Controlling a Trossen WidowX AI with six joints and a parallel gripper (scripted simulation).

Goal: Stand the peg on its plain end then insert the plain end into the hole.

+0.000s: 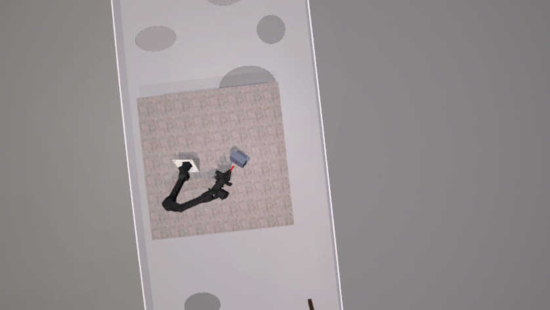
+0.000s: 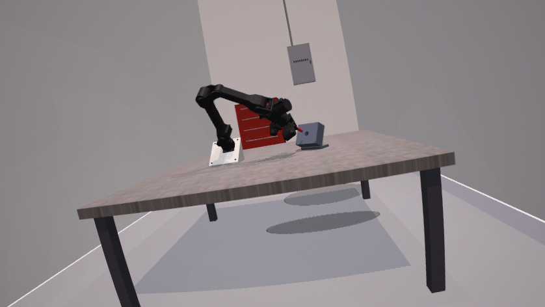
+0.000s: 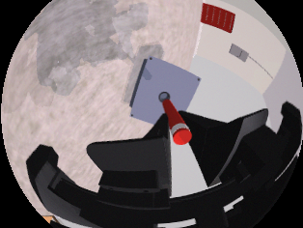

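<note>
Now: gripper tip 60 mm short of the sloped panel, 80 mm to the right of it and 50 mm above it. Also, from my gripper tip: red peg 10 mm behind, 10 mm to the right, 10 mm above.
</note>
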